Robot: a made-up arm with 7 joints.
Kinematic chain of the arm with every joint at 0, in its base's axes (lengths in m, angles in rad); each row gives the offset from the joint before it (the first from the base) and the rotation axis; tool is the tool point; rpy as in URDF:
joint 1: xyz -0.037 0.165 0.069 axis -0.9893 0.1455 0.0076
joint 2: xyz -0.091 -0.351 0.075 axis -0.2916 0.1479 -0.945
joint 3: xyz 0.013 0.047 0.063 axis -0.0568 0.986 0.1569
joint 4: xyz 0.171 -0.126 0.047 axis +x
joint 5: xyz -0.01 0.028 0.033 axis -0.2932 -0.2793 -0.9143
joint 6: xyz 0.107 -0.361 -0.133 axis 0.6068 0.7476 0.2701
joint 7: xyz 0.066 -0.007 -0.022 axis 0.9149 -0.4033 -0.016
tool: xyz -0.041 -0.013 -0.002 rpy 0 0 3.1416
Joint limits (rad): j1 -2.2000..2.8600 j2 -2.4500..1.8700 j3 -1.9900..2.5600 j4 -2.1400..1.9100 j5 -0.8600..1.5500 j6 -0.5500..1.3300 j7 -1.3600..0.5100
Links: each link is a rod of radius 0.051 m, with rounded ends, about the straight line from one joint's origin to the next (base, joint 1, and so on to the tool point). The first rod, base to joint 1, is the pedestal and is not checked.
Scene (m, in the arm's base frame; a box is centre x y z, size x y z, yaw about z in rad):
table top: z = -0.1
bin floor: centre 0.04 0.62 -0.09 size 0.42 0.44 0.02 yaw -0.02
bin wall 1: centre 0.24 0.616 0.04 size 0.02 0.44 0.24 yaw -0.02
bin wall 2: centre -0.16 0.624 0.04 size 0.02 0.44 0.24 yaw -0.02
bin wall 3: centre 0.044 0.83 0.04 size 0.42 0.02 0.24 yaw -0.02
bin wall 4: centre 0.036 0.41 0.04 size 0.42 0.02 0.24 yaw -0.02
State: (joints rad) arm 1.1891 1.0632 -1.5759 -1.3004 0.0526 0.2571 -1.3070
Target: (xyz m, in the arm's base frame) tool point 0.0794 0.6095 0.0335
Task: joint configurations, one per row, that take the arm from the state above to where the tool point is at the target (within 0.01 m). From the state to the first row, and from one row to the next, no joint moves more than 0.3 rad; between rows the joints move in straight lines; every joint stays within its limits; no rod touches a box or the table.
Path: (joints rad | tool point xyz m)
1: 1.1867 1.2795 -1.4214 -1.4851 0.0464 0.2428 -1.3103 | -0.2548 0.6101 0.3176
2: 1.1844 1.4959 -1.2670 -1.6698 0.0403 0.2285 -1.3136 | -0.0862 0.6304 0.2814
3: 1.1820 1.7122 -1.1125 -1.8545 0.0341 0.2142 -1.3170 | 0.0794 0.6095 0.3047
4: 1.4050 1.7414 -1.1814 -1.8514 0.0392 0.2138 -1.3067 | 0.0818 0.6293 0.1658
5: 1.6279 1.7707 -1.2503 -1.8484 0.0442 0.2134 -1.2964 | 0.0794 0.6095 0.0335

